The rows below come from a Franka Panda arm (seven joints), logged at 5 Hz.
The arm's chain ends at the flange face. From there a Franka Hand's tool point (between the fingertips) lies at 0.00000 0.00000 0.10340 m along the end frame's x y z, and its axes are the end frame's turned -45 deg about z.
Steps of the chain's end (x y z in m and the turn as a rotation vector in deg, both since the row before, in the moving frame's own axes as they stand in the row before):
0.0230, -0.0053, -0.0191, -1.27, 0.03, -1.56
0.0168, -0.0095, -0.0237, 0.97, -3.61, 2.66
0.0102, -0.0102, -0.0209, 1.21, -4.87, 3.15
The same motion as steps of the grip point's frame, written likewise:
0.0185, 0.0142, -0.0191, -0.92, -0.88, -1.56
0.0154, -0.0008, -0.0239, 3.24, -1.87, 2.66
0.0100, -0.0079, -0.0213, 4.30, -2.59, 3.15

